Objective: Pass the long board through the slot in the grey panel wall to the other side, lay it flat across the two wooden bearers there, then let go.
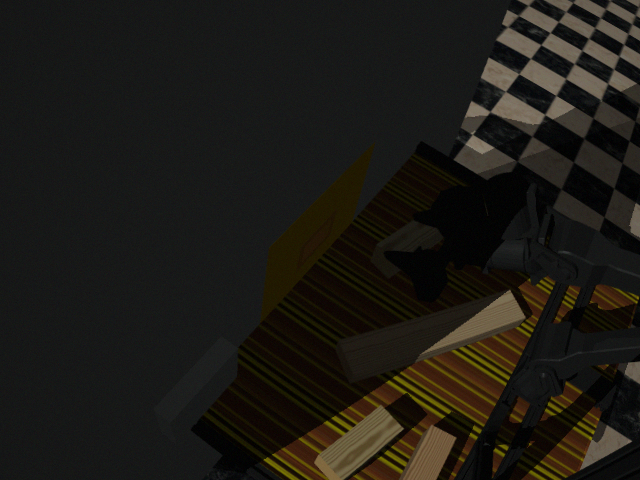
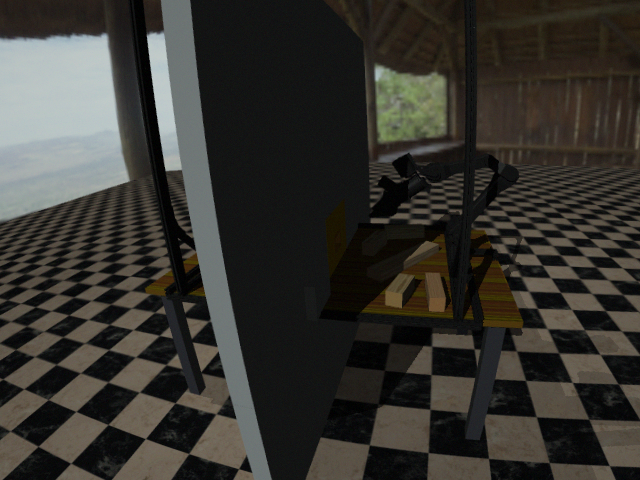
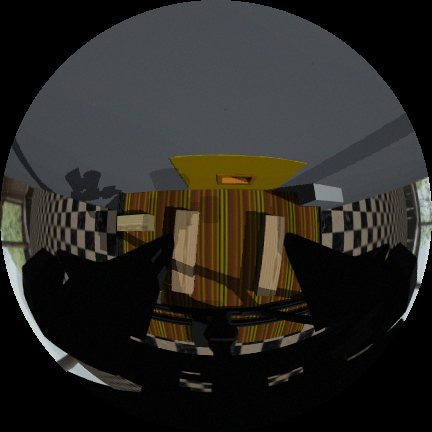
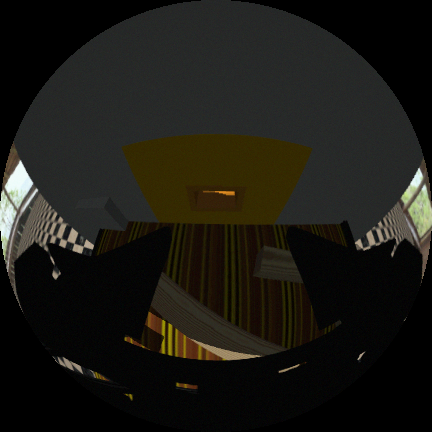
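Seen in the pictures: left gripper, fingertip midpoint: (image 3: 230,239); right gripper, fingertip midpoint: (image 1: 399,235) (image 2: 370,212) (image 4: 230,232); left arm's base at its link origin: (image 3: 220,319); right arm's base at its link origin: (image 1: 531,385).
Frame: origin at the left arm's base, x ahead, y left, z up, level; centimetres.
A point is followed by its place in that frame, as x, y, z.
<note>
The long board (image 1: 387,346) @(67.1, -9.5, 1.3) (image 2: 421,254) @(78.1, 1.0, 0.8) (image 4: 205,320) @(68.6, -4.7, 1.3) lies on the striped table on the right arm's side, half in shadow. The slot (image 3: 219,180) @(43.0, 0.7, 5.9) (image 4: 192,199) @(48.4, -7.7, 6.6) is an orange-rimmed opening in the yellow plate (image 1: 284,268) @(48.3, -12.3, 8.5) (image 2: 334,222) @(48.2, -6.0, 14.4) (image 3: 200,167) @(43.2, 4.7, 13.6) (image 4: 215,160) @(48.4, -3.5, 14.7) low on the grey panel wall (image 1: 155,155) @(48.2, -35.2, 49.2) (image 2: 279,155) @(48.3, -49.1, 43.2) (image 3: 215,90) @(43.2, 1.2, 32.4) (image 4: 215,75) @(48.3, -3.5, 26.3). Two bearers (image 3: 185,250) @(24.4, 10.2, 1.9) (image 3: 272,250) @(24.1, -14.7, 1.9) lie roughly parallel beyond the wall, with nothing across them. My right gripper (image 1: 401,235) @(60.3, -2.2, 17.0) (image 4: 230,232) @(60.3, -2.2, 17.0) is open and empty above the table, between board and wall. My left gripper (image 3: 230,239) @(29.3, 0.1, 30.5) is open and empty above the bearers.
On the board's side lie short blocks (image 1: 359,444) @(72.4, -26.4, 2.8) (image 1: 429,454) @(81.8, -21.7, 2.5) (image 1: 395,255) (image 2: 404,231) @(70.6, 24.2, 1.3) (image 4: 277,262) @(59.0, 7.4, 3.1). Another short block (image 3: 136,222) @(32.0, 26.1, 2.8) lies beside the bearers. Grey blocks (image 1: 196,387) @(50.6, -35.3, 8.1) (image 3: 327,194) @(40.1, -33.0, 8.1) (image 4: 97,212) @(51.3, -31.1, 6.1) stick out from the wall. A dark upright post (image 2: 469,103) @(88.2, -38.0, 52.6) stands at the table.
</note>
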